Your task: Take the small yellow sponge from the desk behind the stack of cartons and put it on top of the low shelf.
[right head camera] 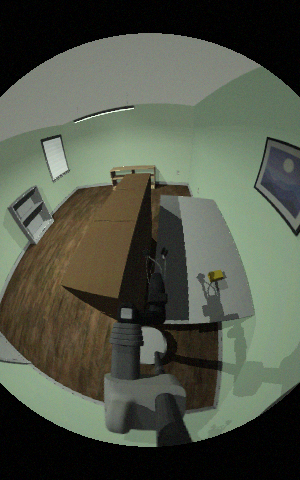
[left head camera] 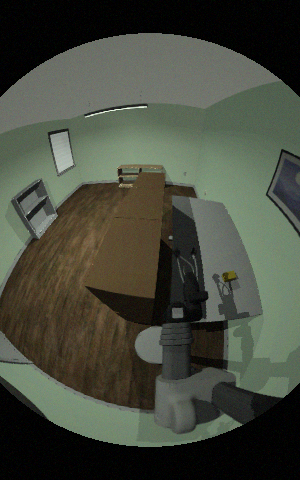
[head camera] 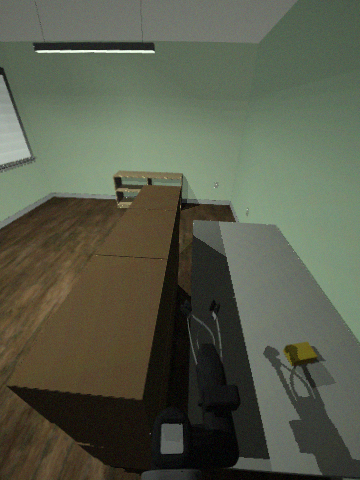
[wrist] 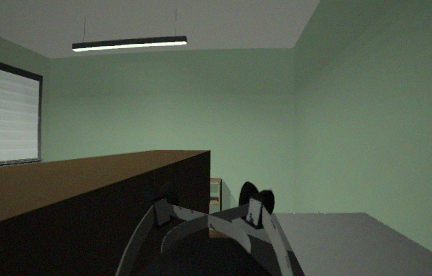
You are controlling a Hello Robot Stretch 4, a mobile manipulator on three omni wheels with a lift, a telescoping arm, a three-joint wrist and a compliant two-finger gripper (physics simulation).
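Pixels of known places: gripper, fingertip midpoint: (right head camera: 154,247) (left head camera: 183,247) (head camera: 199,301) (wrist: 208,197); robot's base at its link origin: (right head camera: 146,344) (left head camera: 155,343).
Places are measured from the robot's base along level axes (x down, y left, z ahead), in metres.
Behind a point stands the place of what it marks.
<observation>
The small yellow sponge (head camera: 301,353) {x -0.737, y -0.523, z 0.469 m} (left head camera: 229,276) {x -0.737, y -0.520, z 0.462 m} (right head camera: 216,275) {x -0.737, y -0.529, z 0.465 m} lies on the grey desk (head camera: 280,280) {x -0.692, y -0.660, z 0.920 m} (left head camera: 220,230) {x -0.692, y -0.651, z 1.013 m} (right head camera: 205,225) {x -0.692, y -0.623, z 1.051 m} (wrist: 340,240) {x -0.692, y -0.604, z 1.244 m}, towards its near right part. The sponge does not show in the wrist view. My gripper (head camera: 200,307) {x -1.048, y -0.082, z 0.484 m} (left head camera: 185,253) {x -1.048, y -0.082, z 0.484 m} (right head camera: 156,253) {x -1.048, y -0.082, z 0.484 m} (wrist: 208,197) {x -1.048, y -0.082, z 0.484 m} is open and empty, left of the sponge, above the desk's left edge and beside the stack of cartons (head camera: 95,325) {x -1.052, y 0.205, z 0.401 m} (left head camera: 130,255) {x -1.052, y 0.166, z 0.427 m} (right head camera: 100,255) {x -1.052, y 0.172, z 0.434 m} (wrist: 100,175) {x -1.052, y 0.078, z 0.594 m}. A low wooden shelf (head camera: 150,175) {x -0.582, y 0.414, z 3.614 m} (left head camera: 145,166) {x -0.582, y 0.281, z 3.564 m} (right head camera: 135,168) {x -0.568, y 0.342, z 3.540 m} (wrist: 220,195) {x -0.405, y -0.148, z 3.502 m} stands at the far wall, partly hidden by the cartons.
The long carton stack runs close along the desk's left side, with a narrow gap between. A grey shelf unit (left head camera: 16,206) {x -0.854, y 2.628, z 1.457 m} (right head camera: 14,215) {x -0.806, y 2.618, z 1.456 m} stands at the left wall. A picture (left head camera: 290,182) {x -1.472, y -0.875, z 0.709 m} (right head camera: 282,182) {x -1.422, y -0.869, z 0.642 m} hangs on the right wall. The gripper's shadow falls beside the sponge.
</observation>
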